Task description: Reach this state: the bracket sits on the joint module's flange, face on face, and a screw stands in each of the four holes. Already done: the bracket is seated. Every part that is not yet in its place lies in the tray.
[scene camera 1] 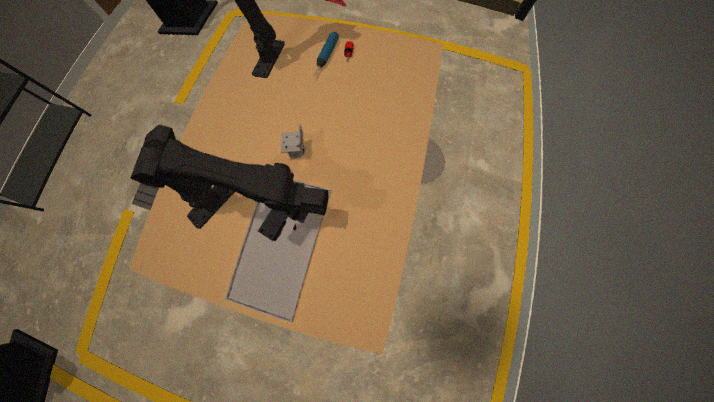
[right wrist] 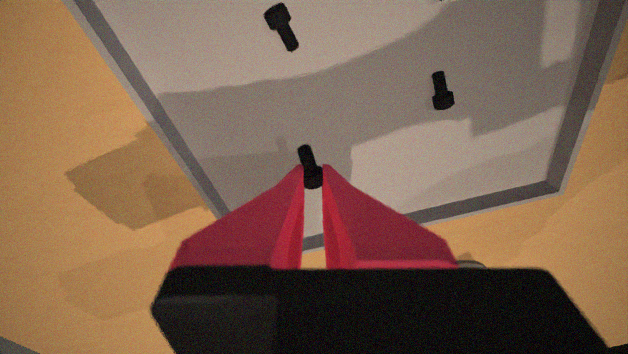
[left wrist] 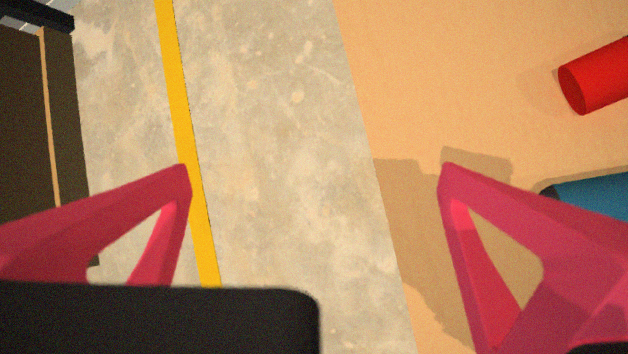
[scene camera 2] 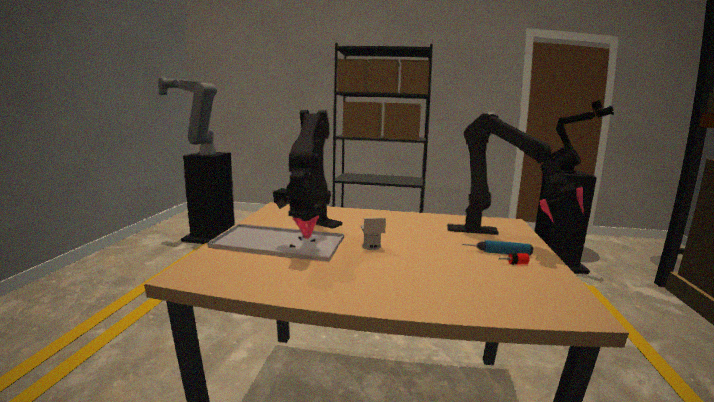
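Seen in the pictures: left gripper, fingertip midpoint: [left wrist: 314, 177] [scene camera 2: 568, 218]; right gripper, fingertip midpoint: [right wrist: 313, 176] [scene camera 2: 307, 237]; left arm's base at its link origin: [scene camera 1: 269, 58] [scene camera 2: 472, 230]; right arm's base at its link origin: [scene camera 1: 213, 201] [scene camera 2: 319, 221].
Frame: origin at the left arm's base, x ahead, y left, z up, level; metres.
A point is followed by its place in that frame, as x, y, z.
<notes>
The bracket [scene camera 1: 291, 142] @[0.258, -0.377, 0.067] [scene camera 2: 375, 225] @[0.291, -0.360, 0.086] sits on the joint module [scene camera 1: 296, 154] @[0.273, -0.397, 0.027] [scene camera 2: 372, 242] @[0.286, -0.368, 0.025] at mid-table; its holes show as small dark dots. The tray [scene camera 1: 265, 280] @[0.297, -0.808, 0.004] [scene camera 2: 250, 240] @[0.319, -0.788, 0.004] [right wrist: 505, 197] @[0.230, -0.485, 0.011] lies left of it in scene camera 2. My right gripper [scene camera 2: 307, 237] @[0.344, -0.571, 0.045] [right wrist: 313, 176] @[0.344, -0.571, 0.045] is shut on a black screw [right wrist: 306, 155] @[0.343, -0.586, 0.049], held by its head above the tray; the arm hides its fingers in scene camera 1. Two loose screws, one [right wrist: 281, 25] @[0.339, -0.628, 0.014] and another [right wrist: 440, 92] @[0.273, -0.576, 0.011], lie in the tray. My left gripper [scene camera 2: 567, 218] @[0.282, 0.255, 0.153] [left wrist: 314, 177] @[0.282, 0.255, 0.153] is wide open and empty near the table's right edge.
A blue screwdriver [scene camera 1: 327, 48] @[0.238, 0.065, 0.040] [scene camera 2: 507, 247] @[0.251, 0.080, 0.029] [left wrist: 595, 195] @[0.246, 0.141, 0.038] and a red, shorter driver [scene camera 1: 349, 48] @[0.320, 0.091, 0.034] [scene camera 2: 520, 258] @[0.330, 0.104, 0.025] [left wrist: 600, 80] @[0.308, 0.121, 0.034] lie near the left arm's side of the table. My right arm [scene camera 1: 225, 165] @[0.280, -0.584, 0.380] reaches over the tray. A shelf rack [scene camera 2: 335, 125] stands behind the table.
</notes>
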